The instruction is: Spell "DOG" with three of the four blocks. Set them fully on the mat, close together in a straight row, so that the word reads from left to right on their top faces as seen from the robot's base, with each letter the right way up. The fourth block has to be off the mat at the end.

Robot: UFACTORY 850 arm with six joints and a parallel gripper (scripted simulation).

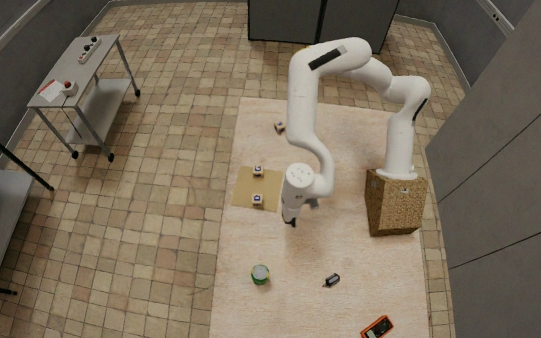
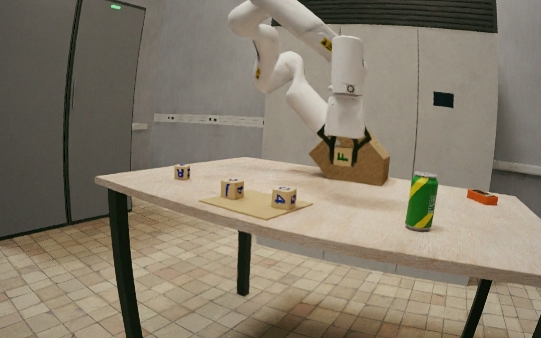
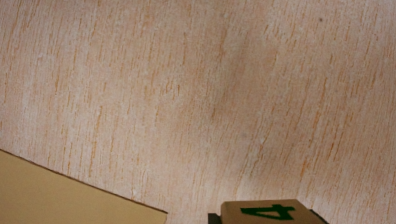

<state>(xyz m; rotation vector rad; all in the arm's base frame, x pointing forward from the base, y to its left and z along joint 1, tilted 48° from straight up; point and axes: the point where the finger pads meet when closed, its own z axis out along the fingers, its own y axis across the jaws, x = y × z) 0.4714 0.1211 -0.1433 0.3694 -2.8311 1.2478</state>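
Now: the tan mat 13 cm ahead of my hand, 17 cm to the right of it and 12 cm below it. Also, from my hand: small black object: 19 cm behind, 24 cm to the left, 11 cm below; then yellow can: 9 cm ahead, 23 cm to the left, 6 cm below; then letter block: 12 cm ahead, 10 cm to the right, 10 cm below.
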